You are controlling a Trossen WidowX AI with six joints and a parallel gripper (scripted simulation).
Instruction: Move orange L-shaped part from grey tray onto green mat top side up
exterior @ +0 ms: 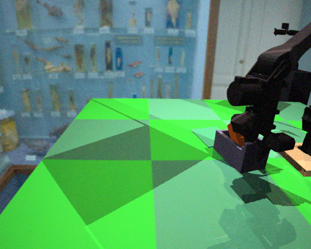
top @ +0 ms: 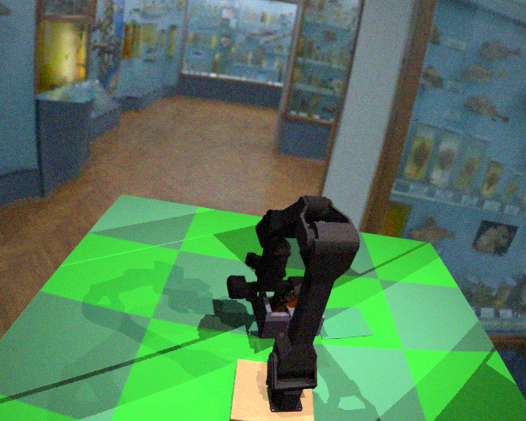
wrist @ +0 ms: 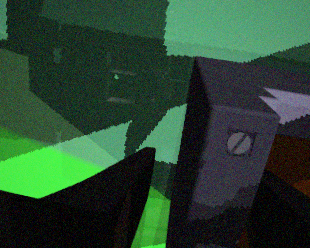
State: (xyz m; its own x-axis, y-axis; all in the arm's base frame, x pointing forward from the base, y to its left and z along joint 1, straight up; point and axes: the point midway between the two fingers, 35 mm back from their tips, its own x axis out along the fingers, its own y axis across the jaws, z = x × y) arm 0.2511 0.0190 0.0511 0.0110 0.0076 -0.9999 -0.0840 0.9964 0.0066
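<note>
Right now the orange L-shaped part is 5 cm to the right of my gripper tip and 1 cm above it. Also, from my gripper tip: green mat (1 cm ahead, 22 cm to the right, 5 cm below).
</note>
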